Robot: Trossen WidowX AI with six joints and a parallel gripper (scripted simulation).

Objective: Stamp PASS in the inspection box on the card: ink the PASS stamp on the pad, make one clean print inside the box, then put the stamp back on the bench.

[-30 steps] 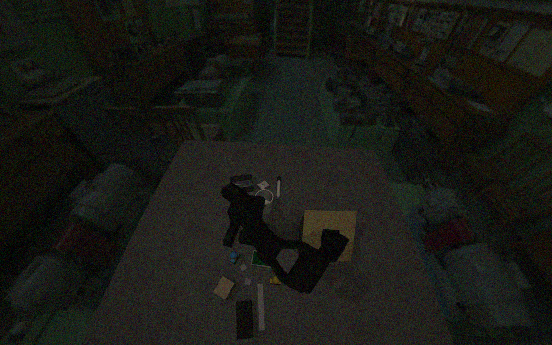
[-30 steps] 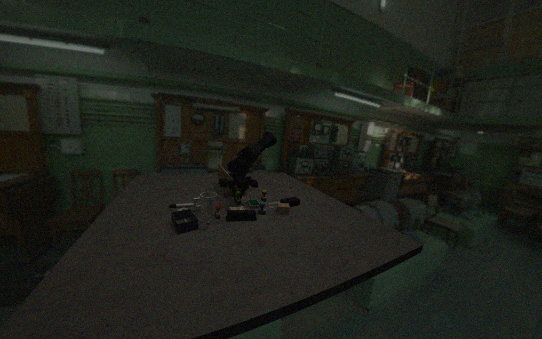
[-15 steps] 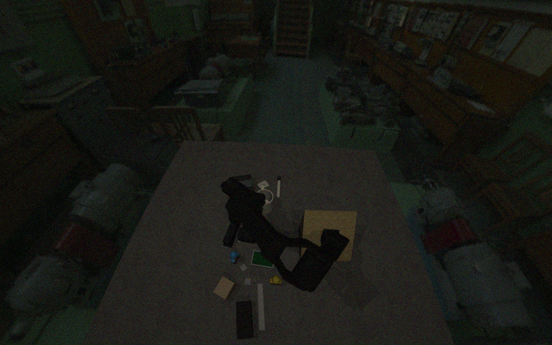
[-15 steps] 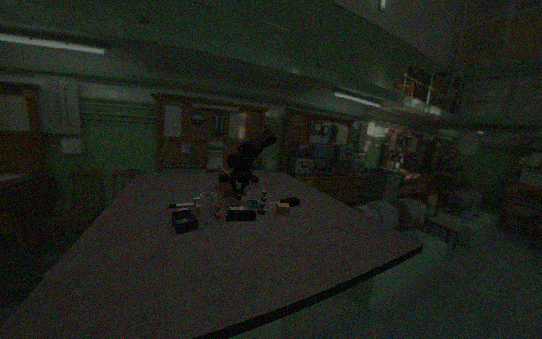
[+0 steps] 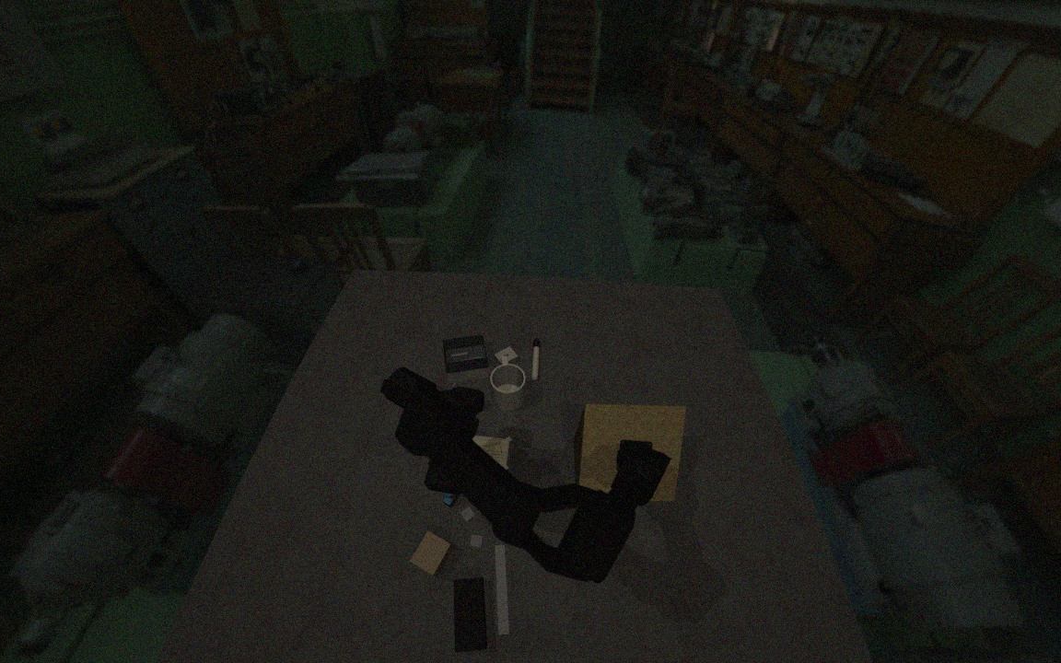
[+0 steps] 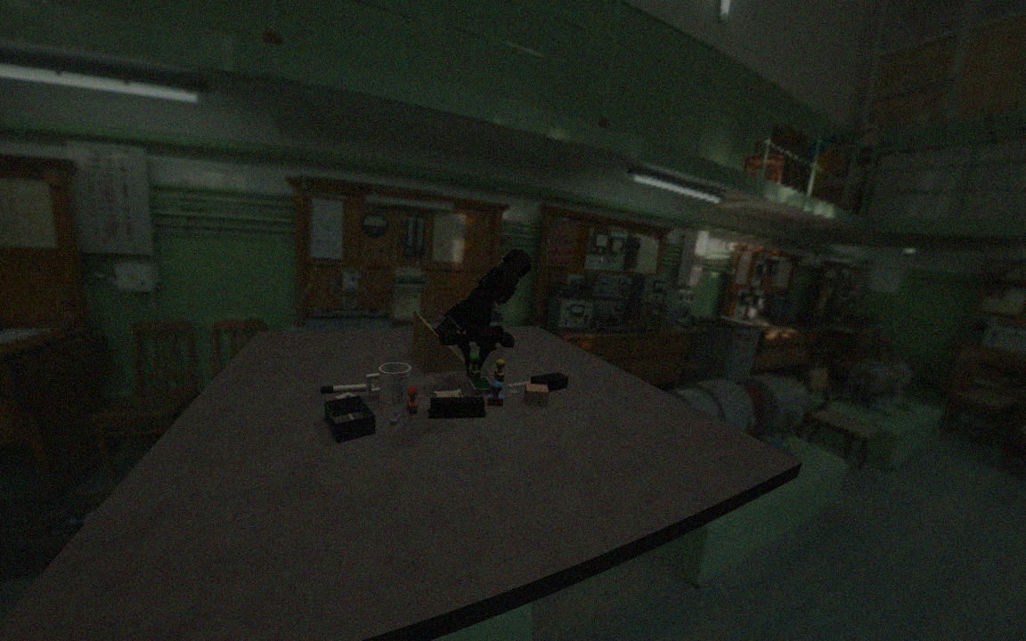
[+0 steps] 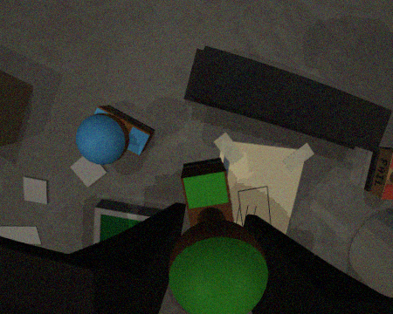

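Right now the blue stamp is 80 mm below my gripper tip, 60 mm to the left of it and 20 mm ahead of it. Also, from my gripper tip: long black bar 80 mm below, 50 mm to the right, 50 mm ahead; green stamp right at my gripper tip; card 100 mm below, 50 mm to the right, 30 mm behind.
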